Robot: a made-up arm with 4 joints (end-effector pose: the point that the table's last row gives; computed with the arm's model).
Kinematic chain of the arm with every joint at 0, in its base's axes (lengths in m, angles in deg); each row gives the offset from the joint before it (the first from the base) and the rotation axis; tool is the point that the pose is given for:
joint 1: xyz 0 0 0.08 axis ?
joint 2: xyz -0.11 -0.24 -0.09 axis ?
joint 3: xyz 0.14 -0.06 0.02 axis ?
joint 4: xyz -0.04 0 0.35 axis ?
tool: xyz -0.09 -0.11 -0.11
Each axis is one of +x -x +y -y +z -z.
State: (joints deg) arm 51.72 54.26 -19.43 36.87
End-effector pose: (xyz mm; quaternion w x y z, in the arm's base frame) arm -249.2 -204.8 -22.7 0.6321 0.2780 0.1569 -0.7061
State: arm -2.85 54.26 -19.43 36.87
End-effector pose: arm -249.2 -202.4 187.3 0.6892 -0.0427 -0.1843 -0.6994
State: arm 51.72 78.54 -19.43 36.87
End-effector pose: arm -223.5 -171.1 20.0 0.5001 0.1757 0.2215 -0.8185
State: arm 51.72 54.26 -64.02 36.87
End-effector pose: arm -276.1 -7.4 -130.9 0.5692 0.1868 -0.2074 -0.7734
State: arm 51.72 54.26 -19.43 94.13
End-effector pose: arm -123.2 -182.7 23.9 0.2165 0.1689 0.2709 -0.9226
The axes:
joint 1: +x
joint 2: -z
joint 3: +y
joint 4: -z

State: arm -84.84 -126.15 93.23 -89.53
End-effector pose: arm -209.8 -138.3 -85.5 0.3094 0.0266 -0.9504 -0.0173
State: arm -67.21 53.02 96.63 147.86
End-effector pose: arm 183.9 -261.6 507.6 0.4047 0.3913 -0.0589 0.8244
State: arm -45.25 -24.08 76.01 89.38
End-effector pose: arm 185.4 41.7 229.0 0.4143 -0.7304 0.1482 -0.5223
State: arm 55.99 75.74 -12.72 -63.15
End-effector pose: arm -268.5 -356.1 -147.5 0.9209 0.3721 0.0168 -0.1145
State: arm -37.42 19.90 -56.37 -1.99
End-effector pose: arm -290.8 -310.4 264.5 0.7959 -0.3642 -0.4832 0.0188
